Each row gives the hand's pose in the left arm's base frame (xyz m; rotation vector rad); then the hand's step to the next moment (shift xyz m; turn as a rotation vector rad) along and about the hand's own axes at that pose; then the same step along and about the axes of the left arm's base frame.
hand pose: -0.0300 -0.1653 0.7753 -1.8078 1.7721 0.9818
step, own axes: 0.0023 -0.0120 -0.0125 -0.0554 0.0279 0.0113
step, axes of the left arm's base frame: 0.0140 -0.0095 0.0045 -0.0260 0.0432 0.0379
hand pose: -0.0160 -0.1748 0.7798 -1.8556 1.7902 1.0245
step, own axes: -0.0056 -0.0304 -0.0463 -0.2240 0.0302 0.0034
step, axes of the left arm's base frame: 0.0412 -0.0246 0.0283 -0.0147 0.1557 0.1632
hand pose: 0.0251 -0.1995 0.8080 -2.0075 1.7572 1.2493
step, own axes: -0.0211 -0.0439 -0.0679 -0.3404 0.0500 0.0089
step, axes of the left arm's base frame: 0.0713 -0.0156 0.0408 -0.0277 0.2379 0.2472
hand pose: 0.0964 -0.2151 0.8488 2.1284 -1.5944 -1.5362
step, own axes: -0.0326 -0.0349 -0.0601 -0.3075 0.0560 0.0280
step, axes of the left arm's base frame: 0.0689 0.0124 0.0315 -0.0470 0.2193 0.2195
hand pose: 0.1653 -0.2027 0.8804 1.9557 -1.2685 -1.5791
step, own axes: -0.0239 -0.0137 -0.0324 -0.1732 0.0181 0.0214
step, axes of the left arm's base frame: 0.0353 0.0177 0.0157 -0.0258 0.1324 0.1122
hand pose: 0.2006 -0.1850 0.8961 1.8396 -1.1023 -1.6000
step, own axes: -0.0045 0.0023 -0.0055 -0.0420 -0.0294 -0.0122
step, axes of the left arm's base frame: 0.0047 0.0014 0.0056 0.0196 0.0487 0.0048
